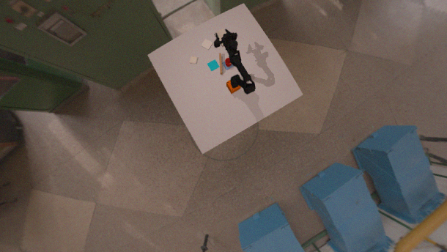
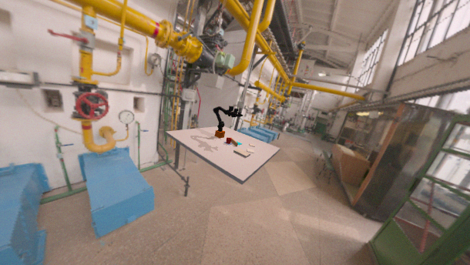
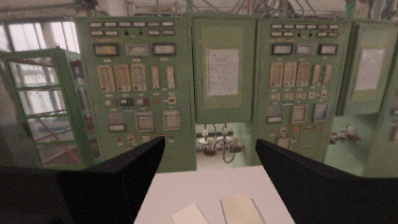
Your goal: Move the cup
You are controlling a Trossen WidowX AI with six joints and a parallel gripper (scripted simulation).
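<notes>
My gripper tip is now 8 cm past the red cup, 5 cm to the left of it and 39 cm above it. From my gripper tip the other things lie so: cyan pad (3 cm behind, 11 cm to the left, 44 cm below); then pale blue pad (8 cm behind, 4 cm to the right, 44 cm below); then green marble (9 cm behind, 6 cm to the right, 41 cm below).
</notes>
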